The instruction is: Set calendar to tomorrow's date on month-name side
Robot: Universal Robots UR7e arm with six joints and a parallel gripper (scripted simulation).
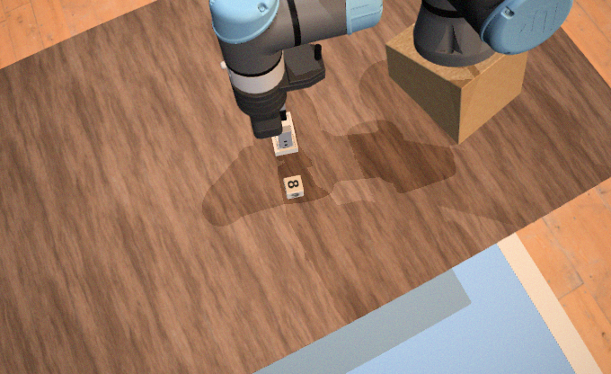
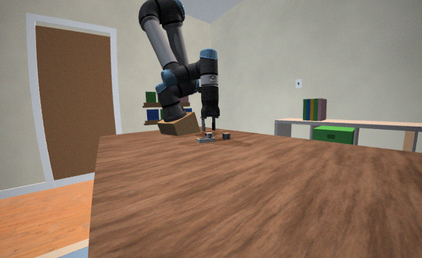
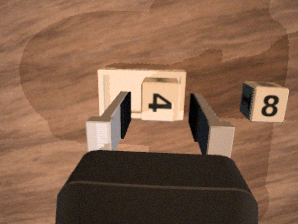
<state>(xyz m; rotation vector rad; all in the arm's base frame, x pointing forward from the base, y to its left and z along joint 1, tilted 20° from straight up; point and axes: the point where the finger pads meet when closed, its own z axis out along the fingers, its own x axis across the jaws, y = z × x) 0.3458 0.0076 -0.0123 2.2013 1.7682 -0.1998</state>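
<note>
My hand is 4 cm above the digit cube. Round my hand: calendar tray: 6 cm below, 2 cm to the right, 1 cm behind.
</note>
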